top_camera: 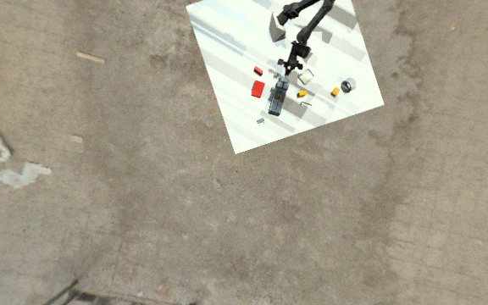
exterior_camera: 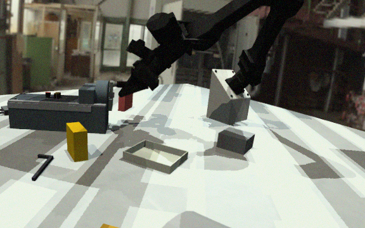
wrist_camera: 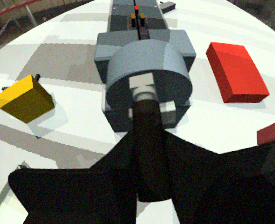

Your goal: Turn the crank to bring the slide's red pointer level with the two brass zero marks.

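Now: the dark crank handle 10 mm behind my gripper tip, 10 mm to the left of it and 30 mm above it. Also, from my gripper tip: red pointer (140 mm ahead, 130 mm to the right, 10 mm below); then shallow grey tray (50 mm ahead, 180 mm to the left, 90 mm below); then yellow block (170 mm ahead, 80 mm to the left, 60 mm below).
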